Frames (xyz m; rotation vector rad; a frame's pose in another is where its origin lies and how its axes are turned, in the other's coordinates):
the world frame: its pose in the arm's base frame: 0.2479 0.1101 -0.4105 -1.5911 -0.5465 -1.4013
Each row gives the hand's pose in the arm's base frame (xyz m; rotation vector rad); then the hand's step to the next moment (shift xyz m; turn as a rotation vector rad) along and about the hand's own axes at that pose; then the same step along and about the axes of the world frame.
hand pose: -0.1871 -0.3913 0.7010 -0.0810 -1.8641 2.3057
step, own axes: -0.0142 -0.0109 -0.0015 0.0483 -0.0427 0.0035
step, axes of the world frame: 0.0124 0.0086 0.0098 0.0285 -0.0572 -0.0088
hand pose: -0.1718 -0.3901 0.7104 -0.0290 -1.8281 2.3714
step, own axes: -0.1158 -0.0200 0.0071 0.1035 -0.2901 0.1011
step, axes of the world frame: 0.0451 0.0974 0.0483 0.2756 -0.1674 -0.0330
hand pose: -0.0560 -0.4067 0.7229 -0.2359 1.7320 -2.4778
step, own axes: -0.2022 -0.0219 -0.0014 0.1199 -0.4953 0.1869
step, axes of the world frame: 0.0466 0.1363 0.1436 0.4873 -0.2375 -0.0278
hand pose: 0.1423 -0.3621 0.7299 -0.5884 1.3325 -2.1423
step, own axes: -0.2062 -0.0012 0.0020 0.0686 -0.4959 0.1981
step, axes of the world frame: -0.0047 0.0676 0.1948 0.4939 -0.2135 0.0185
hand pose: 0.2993 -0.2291 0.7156 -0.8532 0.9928 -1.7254
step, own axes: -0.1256 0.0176 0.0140 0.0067 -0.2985 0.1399
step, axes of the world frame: -0.0332 0.0022 0.1232 0.3030 -0.1201 0.0501
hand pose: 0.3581 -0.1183 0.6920 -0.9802 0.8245 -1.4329
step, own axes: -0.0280 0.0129 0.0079 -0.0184 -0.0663 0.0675
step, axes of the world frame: -0.0141 0.0009 0.0285 0.0824 -0.0145 0.0478
